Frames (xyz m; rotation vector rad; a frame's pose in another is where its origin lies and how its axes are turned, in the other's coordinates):
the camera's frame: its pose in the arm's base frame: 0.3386 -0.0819 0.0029 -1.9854 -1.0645 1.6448
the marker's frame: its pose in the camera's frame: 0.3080 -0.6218 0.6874 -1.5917 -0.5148 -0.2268
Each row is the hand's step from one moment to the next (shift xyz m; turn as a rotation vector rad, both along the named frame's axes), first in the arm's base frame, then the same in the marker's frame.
Working: the arm's base frame: its pose in the marker's frame: -0.3119 0.2156 0.5315 -1.0577 -1.9412 0.6641

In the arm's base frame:
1: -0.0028 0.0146 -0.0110 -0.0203 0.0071 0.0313
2: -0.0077 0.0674 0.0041 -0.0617 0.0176 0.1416
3: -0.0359 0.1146 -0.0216 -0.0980 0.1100 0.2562
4: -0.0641 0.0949 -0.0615 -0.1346 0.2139 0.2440
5: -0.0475 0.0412 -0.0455 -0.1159 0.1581 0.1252
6: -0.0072 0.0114 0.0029 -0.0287 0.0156 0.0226
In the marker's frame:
1: 0.0165 0.0058 -0.0061 -0.0168 -0.0158 -0.0302
2: 0.0281 0.0275 -0.0554 -0.0919 -0.0532 -0.1135
3: 0.0792 0.0291 -0.0881 -0.1370 -0.0447 -0.2580
4: 0.1134 -0.0025 -0.0635 -0.0701 -0.0222 -0.3435
5: 0.0714 -0.0167 -0.0254 -0.0001 -0.0269 -0.2310
6: 0.0048 -0.0005 -0.0129 -0.0031 -0.0181 -0.0352

